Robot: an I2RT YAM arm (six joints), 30 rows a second.
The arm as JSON. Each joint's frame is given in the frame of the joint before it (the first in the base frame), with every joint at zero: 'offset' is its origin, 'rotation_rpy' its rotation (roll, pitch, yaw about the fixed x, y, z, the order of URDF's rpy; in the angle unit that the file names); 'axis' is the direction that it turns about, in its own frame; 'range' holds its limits. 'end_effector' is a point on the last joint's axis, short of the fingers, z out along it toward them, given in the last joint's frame.
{
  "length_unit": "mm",
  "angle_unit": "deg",
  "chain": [
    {
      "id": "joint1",
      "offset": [
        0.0,
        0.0,
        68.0
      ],
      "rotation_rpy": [
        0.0,
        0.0,
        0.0
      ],
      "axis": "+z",
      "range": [
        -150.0,
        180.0
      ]
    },
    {
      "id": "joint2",
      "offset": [
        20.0,
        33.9,
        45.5
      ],
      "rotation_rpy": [
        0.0,
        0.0,
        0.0
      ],
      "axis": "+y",
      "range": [
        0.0,
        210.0
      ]
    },
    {
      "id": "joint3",
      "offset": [
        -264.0,
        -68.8,
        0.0
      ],
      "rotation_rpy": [
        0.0,
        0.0,
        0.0
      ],
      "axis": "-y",
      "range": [
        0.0,
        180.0
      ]
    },
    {
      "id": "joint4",
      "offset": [
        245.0,
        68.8,
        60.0
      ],
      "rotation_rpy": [
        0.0,
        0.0,
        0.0
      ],
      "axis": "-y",
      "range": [
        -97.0,
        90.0
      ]
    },
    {
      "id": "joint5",
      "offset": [
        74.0,
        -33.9,
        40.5
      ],
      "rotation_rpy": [
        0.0,
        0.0,
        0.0
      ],
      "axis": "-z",
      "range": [
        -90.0,
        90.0
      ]
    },
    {
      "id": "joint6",
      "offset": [
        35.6,
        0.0,
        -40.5
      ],
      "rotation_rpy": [
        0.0,
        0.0,
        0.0
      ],
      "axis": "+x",
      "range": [
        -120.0,
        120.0
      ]
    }
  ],
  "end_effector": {
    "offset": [
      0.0,
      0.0,
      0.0
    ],
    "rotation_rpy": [
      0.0,
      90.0,
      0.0
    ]
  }
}
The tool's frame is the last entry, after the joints.
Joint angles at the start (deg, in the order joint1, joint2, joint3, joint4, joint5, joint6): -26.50, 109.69, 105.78, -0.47, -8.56, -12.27
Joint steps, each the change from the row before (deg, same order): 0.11, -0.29, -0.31, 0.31, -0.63, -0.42; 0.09, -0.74, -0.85, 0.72, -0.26, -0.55; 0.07, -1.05, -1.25, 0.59, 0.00, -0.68; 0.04, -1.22, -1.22, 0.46, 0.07, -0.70; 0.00, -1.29, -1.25, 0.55, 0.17, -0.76; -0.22, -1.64, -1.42, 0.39, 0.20, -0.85; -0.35, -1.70, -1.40, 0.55, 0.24, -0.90; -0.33, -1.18, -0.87, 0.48, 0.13, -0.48; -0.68, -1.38, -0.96, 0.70, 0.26, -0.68; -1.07, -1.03, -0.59, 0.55, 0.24, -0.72; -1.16, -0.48, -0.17, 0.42, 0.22, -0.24; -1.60, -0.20, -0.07, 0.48, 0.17, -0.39; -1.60, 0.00, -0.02, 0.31, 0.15, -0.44
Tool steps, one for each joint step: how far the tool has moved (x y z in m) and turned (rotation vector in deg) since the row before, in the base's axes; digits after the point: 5 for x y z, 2 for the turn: -0.00057, 0.00171, 0.00092, -0.49, -0.15, 0.77; -0.00238, 0.00217, 0.00180, -0.78, -0.39, 0.39; -0.00371, 0.00246, 0.00138, -0.82, -0.15, 0.11; -0.00466, 0.00260, 0.00252, -0.88, -0.21, 0.00; -0.00515, 0.00242, 0.00291, -0.99, -0.31, -0.14; -0.00745, 0.00165, 0.00398, -1.09, -0.29, -0.39; -0.00822, 0.00098, 0.00463, -1.24, -0.48, -0.57; -0.00608, 0.00023, 0.00390, -0.81, -0.55, -0.46; -0.00819, -0.00158, 0.00504, -1.16, -0.78, -0.95; -0.00817, -0.00461, 0.00450, -1.14, -0.63, -1.33; -0.00627, -0.00622, 0.00303, -0.57, -0.55, -1.39; -0.00674, -0.00946, 0.00184, -0.66, -0.38, -1.79; -0.00608, -0.00982, 0.00047, -0.55, -0.07, -1.78
